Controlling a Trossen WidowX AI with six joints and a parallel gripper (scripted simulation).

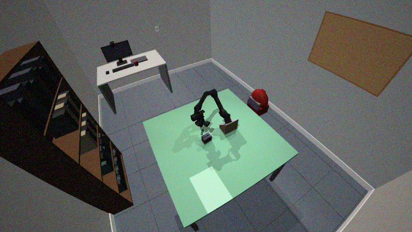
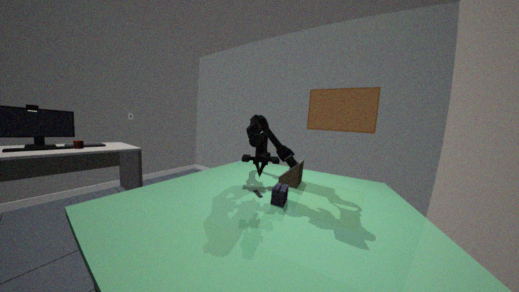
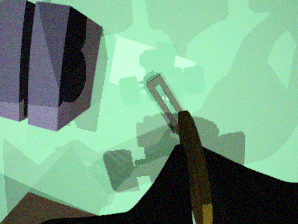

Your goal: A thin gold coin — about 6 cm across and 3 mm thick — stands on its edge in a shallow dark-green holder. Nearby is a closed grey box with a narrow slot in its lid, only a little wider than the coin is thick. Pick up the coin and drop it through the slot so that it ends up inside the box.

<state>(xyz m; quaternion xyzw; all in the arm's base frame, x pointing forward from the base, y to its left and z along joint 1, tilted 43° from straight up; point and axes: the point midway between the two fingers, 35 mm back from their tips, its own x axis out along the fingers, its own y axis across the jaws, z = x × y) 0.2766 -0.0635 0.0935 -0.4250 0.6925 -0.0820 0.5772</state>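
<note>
The thin gold coin is 20 mm above my gripper tip.
</note>
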